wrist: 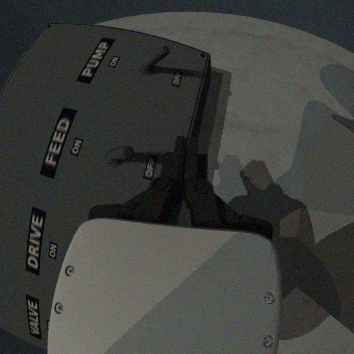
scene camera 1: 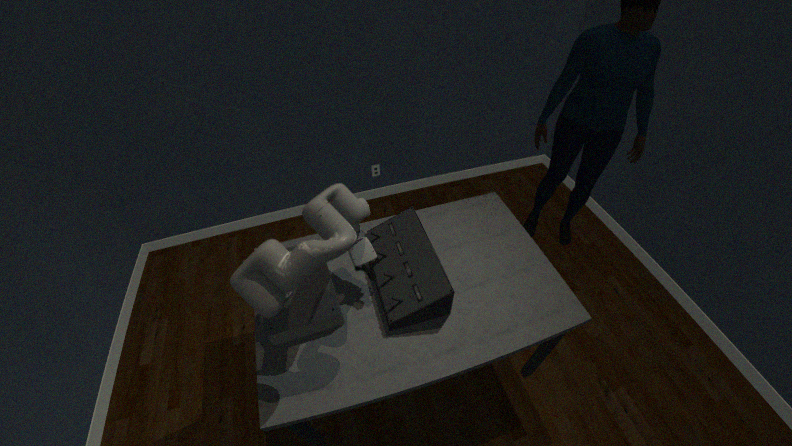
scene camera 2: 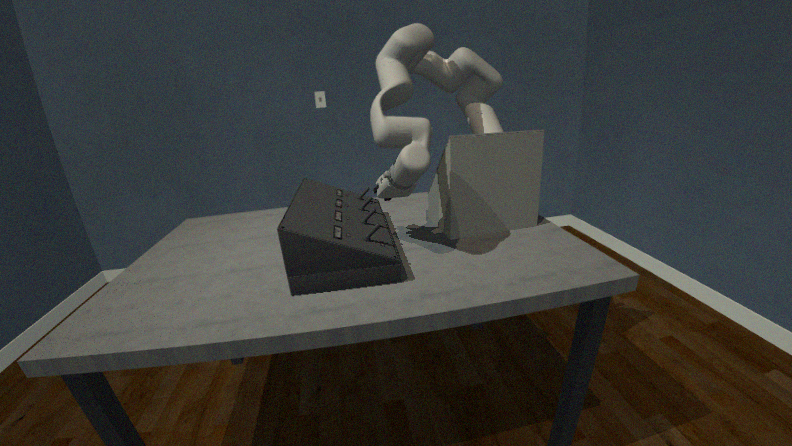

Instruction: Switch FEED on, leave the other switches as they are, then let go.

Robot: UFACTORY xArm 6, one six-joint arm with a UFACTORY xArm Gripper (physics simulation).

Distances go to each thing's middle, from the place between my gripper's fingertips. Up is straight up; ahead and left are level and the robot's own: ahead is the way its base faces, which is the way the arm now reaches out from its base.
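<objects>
Dark sloped switch panel (scene camera 2: 322, 235): 40 mm below my hand, 150 mm ahead of it and 60 mm to the left of it.
</objects>
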